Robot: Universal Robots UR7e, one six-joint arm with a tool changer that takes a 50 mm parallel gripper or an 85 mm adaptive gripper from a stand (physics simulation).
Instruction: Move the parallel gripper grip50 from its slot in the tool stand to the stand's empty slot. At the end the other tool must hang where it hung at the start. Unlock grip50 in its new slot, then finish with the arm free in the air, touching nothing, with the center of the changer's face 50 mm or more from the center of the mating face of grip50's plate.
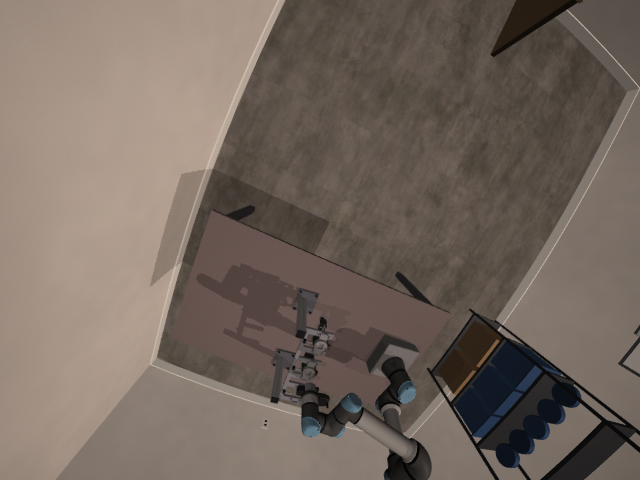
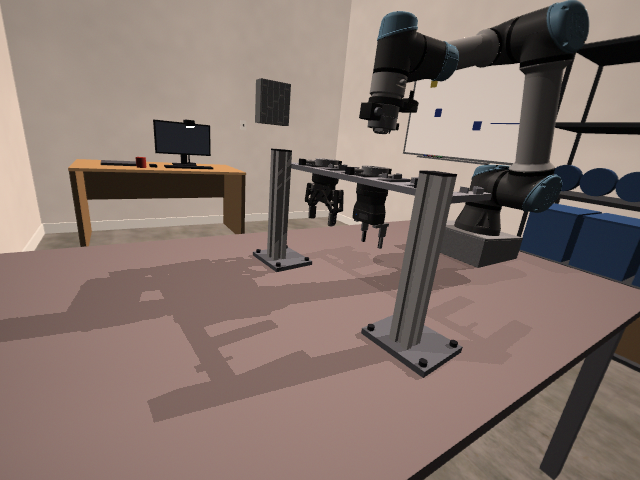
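Pixels of known places: hand at its tool point: (image 2: 381, 128); arm's base at its link origin: (image 1: 392, 365) (image 2: 476, 230).
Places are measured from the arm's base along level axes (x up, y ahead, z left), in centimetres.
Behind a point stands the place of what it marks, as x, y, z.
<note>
The arm's changer (image 2: 381, 128) @[29.4, 57.8, 7.1] (image 1: 309, 388) @[32.9, 58.2, 3.2] carries no tool; its face points down, apart from and above the tool stand (image 2: 434, 227) @[14.5, 66.6, 32.5] (image 1: 301, 315) @[10.3, 72.3, -17.3]. The parallel gripper grip50 (image 2: 372, 242) @[3.0, 54.7, 8.3] hangs in the middle slot, fingers down and apart, open and empty. Its round plate (image 2: 376, 170) @[20.5, 58.9, 8.6] (image 1: 309, 370) @[21.0, 57.5, 4.3] faces up. The other tool, the adaptive gripper (image 2: 321, 218), hangs in the slot by the far post, its fingers spread; its plate (image 2: 326, 162) @[20.4, 61.0, -9.1] (image 1: 320, 346) @[19.9, 58.9, -10.9] is on top. The empty slot (image 2: 470, 192) @[19.2, 54.2, 29.1] is at the beam's other end, partly hidden behind the near post.
The stand's far post (image 2: 279, 206) @[7.9, 72.1, -13.2] and near post rise from bolted base plates on the table (image 2: 77, 392) @[-9.0, 114.5, 19.1] (image 1: 217, 242) @[-9.0, 128.6, -26.6]. The arm's base block (image 2: 480, 245) @[-1.6, 11.7, 9.6] (image 1: 379, 356) @[-0.8, 11.8, -2.9] is behind the stand. A shelf rack with blue bins (image 2: 553, 232) (image 1: 504, 374) stands beyond it.
</note>
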